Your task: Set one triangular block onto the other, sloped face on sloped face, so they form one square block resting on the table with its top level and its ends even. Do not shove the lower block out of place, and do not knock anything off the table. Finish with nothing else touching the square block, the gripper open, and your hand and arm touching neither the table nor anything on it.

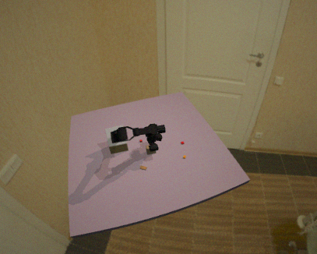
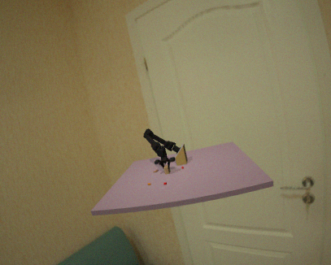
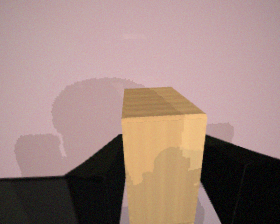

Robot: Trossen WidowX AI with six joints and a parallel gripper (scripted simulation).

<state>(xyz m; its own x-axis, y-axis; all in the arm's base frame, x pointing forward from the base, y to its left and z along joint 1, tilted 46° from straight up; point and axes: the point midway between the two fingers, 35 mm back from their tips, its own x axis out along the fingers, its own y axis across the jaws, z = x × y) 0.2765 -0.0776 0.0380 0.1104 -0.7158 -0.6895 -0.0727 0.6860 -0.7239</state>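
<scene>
Right now my gripper tip is 10 mm short of the wooden triangular block and 10 mm below it. Also, from my gripper tip: orange cube 240 mm ahead, 100 mm to the right, 40 mm below; small tan piece 90 mm behind, 150 mm to the right, 40 mm below.
</scene>
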